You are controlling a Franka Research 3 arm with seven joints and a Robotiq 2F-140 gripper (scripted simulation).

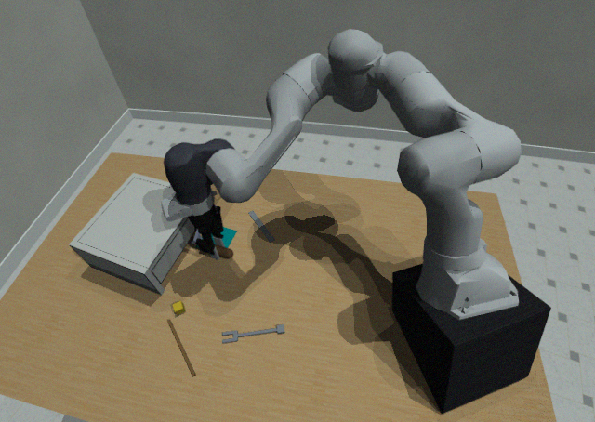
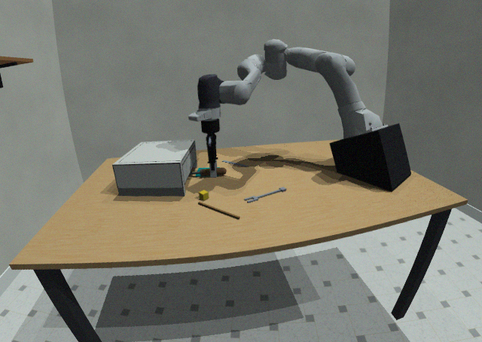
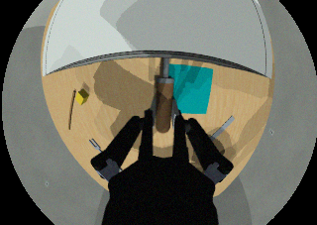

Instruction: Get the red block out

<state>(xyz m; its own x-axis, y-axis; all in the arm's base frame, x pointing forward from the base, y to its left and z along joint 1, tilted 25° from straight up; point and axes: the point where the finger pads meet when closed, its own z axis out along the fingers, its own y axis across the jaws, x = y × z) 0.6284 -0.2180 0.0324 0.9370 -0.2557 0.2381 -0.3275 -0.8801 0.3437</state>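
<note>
The teal square is 60 mm to the right of my hand, 40 mm below it and 20 mm ahead of it. From my hand the other things lie so: grey hook tool 110 mm ahead, 80 mm to the right, 20 mm below; then yellow cube 190 mm to the left, 80 mm ahead, 20 mm below; then flat grey bar 130 mm behind, 110 mm to the right, 30 mm below.
</note>
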